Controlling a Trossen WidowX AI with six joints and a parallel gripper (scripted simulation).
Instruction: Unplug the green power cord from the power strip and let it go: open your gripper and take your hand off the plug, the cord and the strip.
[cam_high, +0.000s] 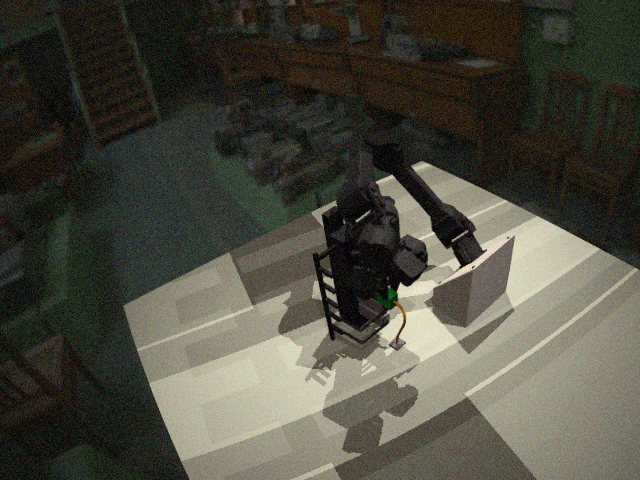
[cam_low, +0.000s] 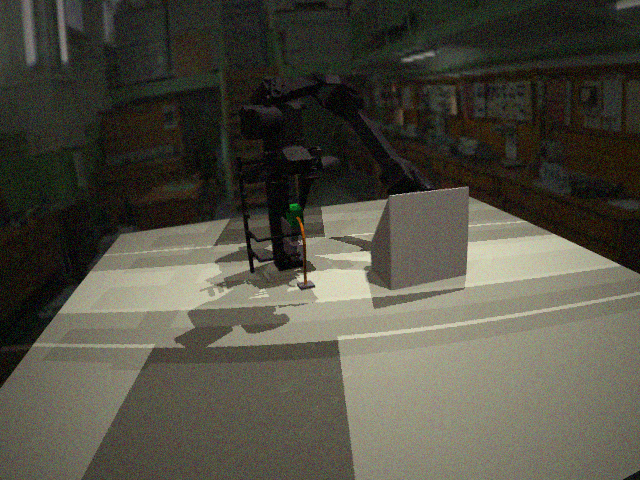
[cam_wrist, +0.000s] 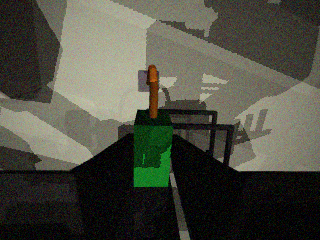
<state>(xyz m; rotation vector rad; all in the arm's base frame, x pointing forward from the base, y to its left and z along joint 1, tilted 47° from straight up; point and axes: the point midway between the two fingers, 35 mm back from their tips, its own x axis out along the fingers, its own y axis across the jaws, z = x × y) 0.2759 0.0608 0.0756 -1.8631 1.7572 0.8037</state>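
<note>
Now: gripper tip 1 cm short of the green plug and 3 cm to the left of it.
</note>
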